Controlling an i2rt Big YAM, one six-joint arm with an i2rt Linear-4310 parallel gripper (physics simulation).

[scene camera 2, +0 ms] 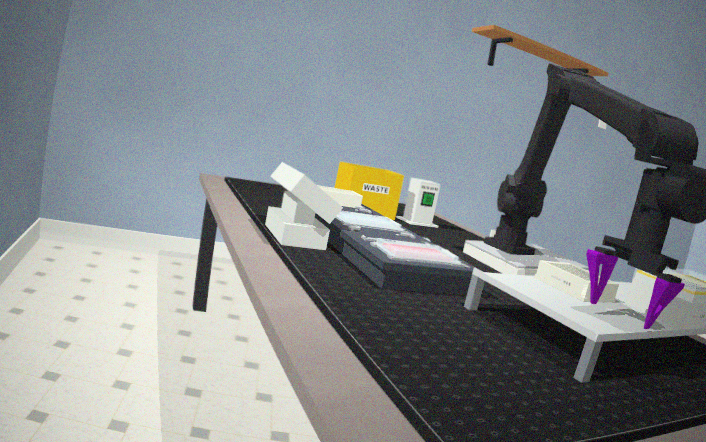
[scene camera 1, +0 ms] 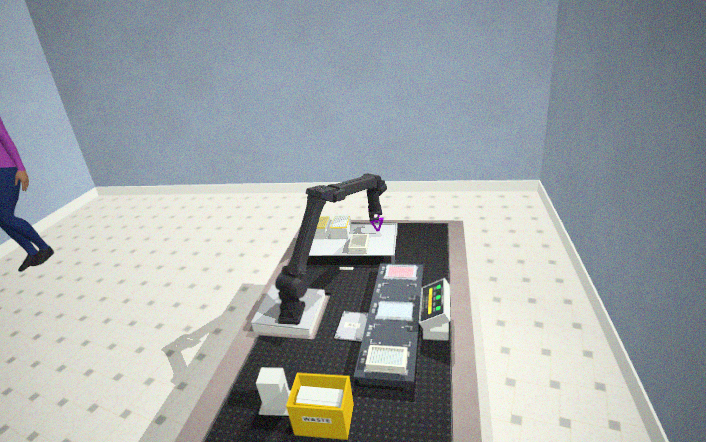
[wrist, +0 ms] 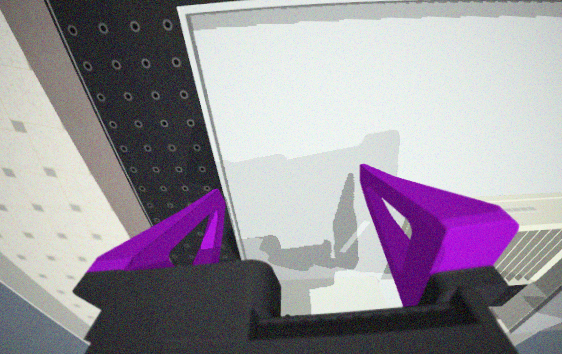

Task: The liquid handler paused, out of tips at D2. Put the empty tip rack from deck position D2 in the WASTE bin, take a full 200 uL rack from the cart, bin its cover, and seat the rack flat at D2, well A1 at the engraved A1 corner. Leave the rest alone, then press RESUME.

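Frame: origin at the arm's base, x ahead, y up, z right, level; centimetres.
Where they show: gripper, fingertip midpoint: (scene camera 2: pixel 619 316) (scene camera 1: pixel 377 226) (wrist: pixel 287 184); arm's base, origin of the base link: (scene camera 2: pixel 508 248) (scene camera 1: pixel 292 313).
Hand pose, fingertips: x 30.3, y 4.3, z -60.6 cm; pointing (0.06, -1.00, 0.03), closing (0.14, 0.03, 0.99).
Observation:
Things, the pixels of their top centre, and the offset from my fingertips. "spot": a spot on its surface instead.
- white cart, middle of its top: (wrist: pixel 383 275) (scene camera 2: pixel 621 299) (scene camera 1: pixel 350 237) dx -12.9, dy -0.7, dz +9.3 cm
- covered white rack with a yellow rim, middle of its top: (scene camera 2: pixel 678 276) (scene camera 1: pixel 340 220) dx -18.1, dy +5.8, dz +2.4 cm
- yellow rack, middle of its top: (scene camera 1: pixel 319 220) dx -28.9, dy +5.8, dz +2.1 cm
- yellow WASTE bin, middle of its top: (scene camera 2: pixel 371 168) (scene camera 1: pixel 318 390) dx -9.6, dy +6.2, dz +105.0 cm
- white item, middle of its top: (scene camera 1: pixel 319 396) dx -9.6, dy +4.4, dz +105.5 cm
- green button, surface spot: (scene camera 2: pixel 427 198) spot: dx -25.4, dy +1.0, dz +96.1 cm
- red plate, middle of its top: (scene camera 2: pixel 418 247) (scene camera 1: pixel 400 270) dx +12.3, dy -1.1, dz +36.5 cm
- pale blue plate, middle of its top: (scene camera 2: pixel 368 217) (scene camera 1: pixel 394 309) dx +10.5, dy -1.1, dz +61.3 cm
- flat pale piece, surface spot: (scene camera 1: pixel 350 326) spot: dx -6.5, dy -6.6, dz +64.9 cm
My gripper (scene camera 1: pixel 376 223) (scene camera 2: pixel 620 314) (wrist: pixel 287 184) is open and empty, pointing down over the bare far-right part of the white cart (scene camera 1: pixel 328 249) (scene camera 2: pixel 552 312) (wrist: pixel 400 90). A covered white rack with a yellow rim (scene camera 1: pixel 340 227) and a yellow rack (scene camera 1: pixel 323 224) stand on the cart left of it in scene view 1. A beige rack (scene camera 1: pixel 358 243) (scene camera 2: pixel 565 280) (wrist: pixel 530 215) stands nearer the deck. The dark deck (scene camera 1: pixel 386 382) (scene camera 2: pixel 416 278) has two bare positions. The yellow WASTE bin (scene camera 1: pixel 338 424) (scene camera 2: pixel 375 177) holds a white item (scene camera 1: pixel 319 396). A green button (scene camera 2: pixel 427 198) is on a white box.
The deck bears a red plate (scene camera 1: pixel 401 271) (scene camera 2: pixel 414 250), a pale blue plate (scene camera 1: pixel 394 310) (scene camera 2: pixel 369 220) and a beige rack (scene camera 1: pixel 386 358). A screen console (scene camera 1: pixel 435 307) (scene camera 2: pixel 304 200) stands beside it. A flat pale piece (scene camera 1: pixel 350 326) lies between the arm base (scene camera 1: pixel 286 327) and deck.

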